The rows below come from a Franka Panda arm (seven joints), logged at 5 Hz.
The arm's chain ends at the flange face. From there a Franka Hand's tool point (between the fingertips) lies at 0.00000 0.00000 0.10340 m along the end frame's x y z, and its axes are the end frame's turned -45 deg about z.
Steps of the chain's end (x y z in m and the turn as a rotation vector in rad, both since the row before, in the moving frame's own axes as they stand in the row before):
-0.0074, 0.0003, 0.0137, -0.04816, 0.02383, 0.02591
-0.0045, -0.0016, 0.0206, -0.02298, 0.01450, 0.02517
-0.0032, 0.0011, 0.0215, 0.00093, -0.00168, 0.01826
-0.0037, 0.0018, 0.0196, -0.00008, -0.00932, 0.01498
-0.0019, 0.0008, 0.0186, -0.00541, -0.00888, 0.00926
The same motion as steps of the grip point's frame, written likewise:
-0.0073, 0.0002, 0.0136, -0.05090, -0.01720, 0.02591
-0.0027, -0.0016, 0.0206, -0.02650, -0.00600, 0.02517
-0.0031, -0.0017, 0.0215, 0.00185, -0.00053, 0.01826
-0.0046, -0.0020, 0.0196, 0.00653, -0.00665, 0.01498
-0.0030, -0.0010, 0.0186, 0.00245, -0.01010, 0.00926

